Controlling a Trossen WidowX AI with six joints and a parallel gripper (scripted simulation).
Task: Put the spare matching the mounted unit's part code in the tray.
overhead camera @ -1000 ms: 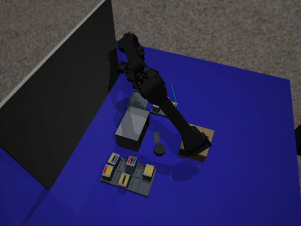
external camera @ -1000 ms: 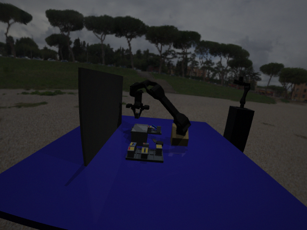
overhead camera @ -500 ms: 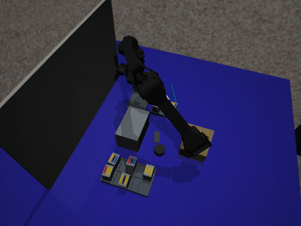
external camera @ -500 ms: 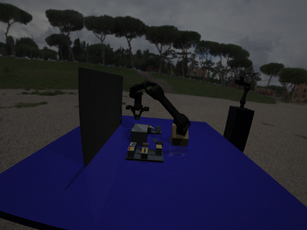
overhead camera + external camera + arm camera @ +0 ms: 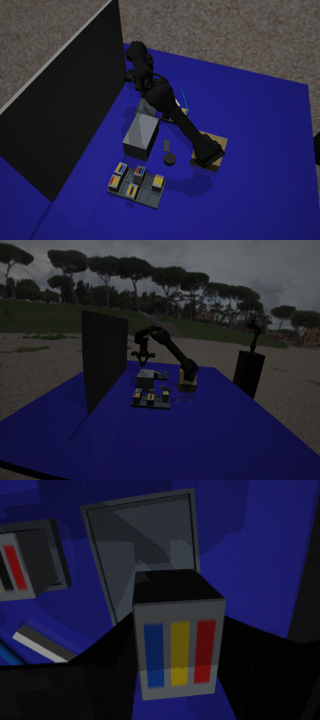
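Right now my gripper tip is 1 cm past the dark tray, 1 cm to the right of it and 9 cm above it. Also, from my gripper tip: black panel: 14 cm ahead, 23 cm to the left, 13 cm above; then disc: 22 cm behind, 22 cm to the left, 9 cm below; then grey box unit: 8 cm behind, 20 cm to the left, 4 cm below.
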